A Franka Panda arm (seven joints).
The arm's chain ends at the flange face. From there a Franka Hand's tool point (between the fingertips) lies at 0.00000 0.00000 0.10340 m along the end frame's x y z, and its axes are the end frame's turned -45 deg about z.
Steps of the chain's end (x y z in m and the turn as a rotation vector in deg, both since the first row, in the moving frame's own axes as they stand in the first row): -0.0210, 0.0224, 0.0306, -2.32, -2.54, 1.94; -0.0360, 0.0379, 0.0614, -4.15, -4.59, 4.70; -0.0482, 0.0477, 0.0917, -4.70, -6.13, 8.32; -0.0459, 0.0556, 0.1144, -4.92, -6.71, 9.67; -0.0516, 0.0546, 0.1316, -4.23, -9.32, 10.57; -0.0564, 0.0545, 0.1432, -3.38, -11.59, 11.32
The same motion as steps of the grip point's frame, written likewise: -0.0369, 0.0006, 0.0304, 0.16, -3.44, 1.94; -0.0634, 0.0003, 0.0608, 0.31, -6.18, 4.70; -0.0814, -0.0032, 0.0908, 1.01, -7.66, 8.32; -0.0863, 0.0033, 0.1133, 1.27, -8.22, 9.67; -0.0916, -0.0059, 0.1300, 3.60, -9.58, 10.57; -0.0962, -0.0135, 0.1409, 5.81, -10.59, 11.32
